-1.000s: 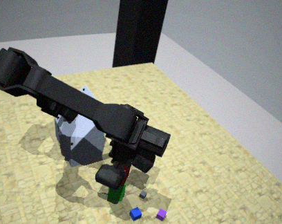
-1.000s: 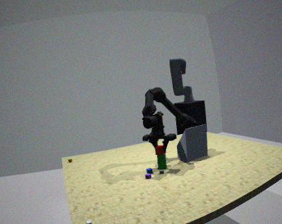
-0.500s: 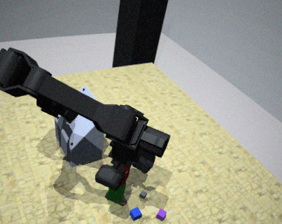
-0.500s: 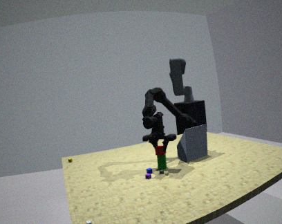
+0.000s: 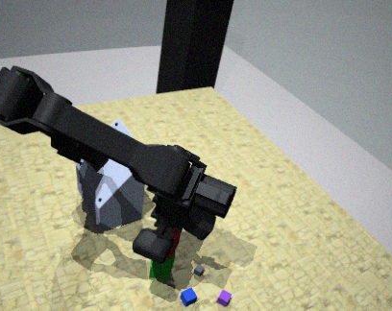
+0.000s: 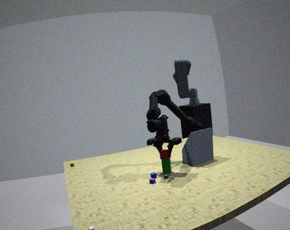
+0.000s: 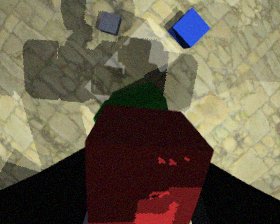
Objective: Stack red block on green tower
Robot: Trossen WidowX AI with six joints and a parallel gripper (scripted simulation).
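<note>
The red block lies 10 mm above my gripper tip. From my gripper tip the other things lie so: purple cube 140 mm ahead, 90 mm below, 80 mm to the left; dark cube 90 mm below, 70 mm to the left, 50 mm ahead; blue cube 90 mm below, 90 mm ahead, 10 mm to the left.
</note>
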